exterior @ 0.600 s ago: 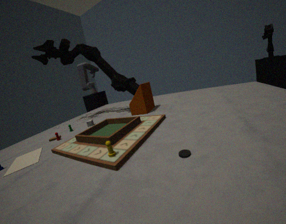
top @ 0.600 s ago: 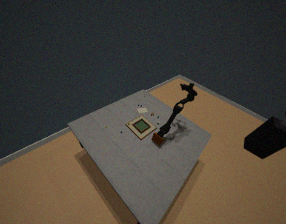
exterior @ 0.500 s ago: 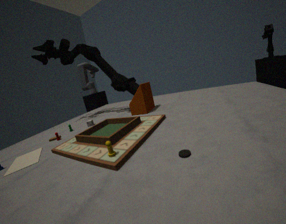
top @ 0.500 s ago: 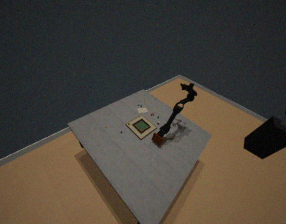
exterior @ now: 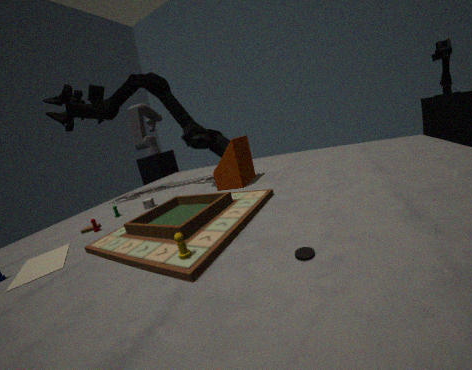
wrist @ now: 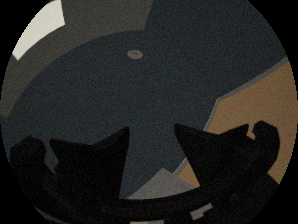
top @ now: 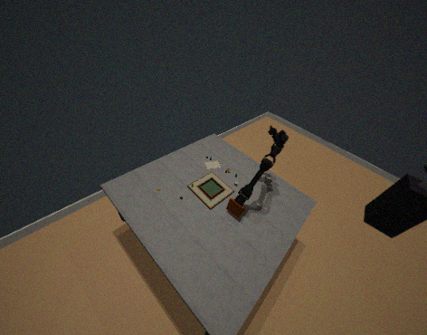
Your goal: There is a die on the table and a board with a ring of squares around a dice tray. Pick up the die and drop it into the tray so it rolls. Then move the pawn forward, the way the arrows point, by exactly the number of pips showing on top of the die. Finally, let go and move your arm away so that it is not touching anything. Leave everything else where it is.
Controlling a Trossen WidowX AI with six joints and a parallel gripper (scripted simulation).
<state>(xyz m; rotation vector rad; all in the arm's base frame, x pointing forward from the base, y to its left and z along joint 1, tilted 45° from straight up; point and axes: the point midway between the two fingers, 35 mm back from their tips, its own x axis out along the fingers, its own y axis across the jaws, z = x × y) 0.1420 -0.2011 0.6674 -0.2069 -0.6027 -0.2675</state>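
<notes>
The die is 420 mm below my gripper tip, 410 mm to the left of it and 10 mm behind it. Round my gripper tip: red pawn: 420 mm below, 350 mm to the left, 140 mm ahead; green pawn: 420 mm below, 320 mm to the left, 50 mm ahead; blue pawn: 420 mm below, 360 mm ahead, 320 mm to the left.
</notes>
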